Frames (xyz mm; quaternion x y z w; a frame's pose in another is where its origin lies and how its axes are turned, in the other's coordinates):
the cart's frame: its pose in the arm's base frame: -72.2 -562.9 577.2 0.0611 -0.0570 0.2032 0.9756
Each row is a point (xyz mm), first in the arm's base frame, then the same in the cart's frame.
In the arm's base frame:
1: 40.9 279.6 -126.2
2: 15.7 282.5 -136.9
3: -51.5 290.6 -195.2
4: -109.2 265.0 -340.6
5: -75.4 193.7 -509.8
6: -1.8 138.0 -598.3
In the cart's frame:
1: 335.5 653.5 -823.3
2: 312.2 665.2 -832.1
3: 246.2 694.1 -884.9
4: 163.9 680.1 -1019.7
5: 143.9 585.4 -1179.3
6: 177.2 496.5 -1265.0

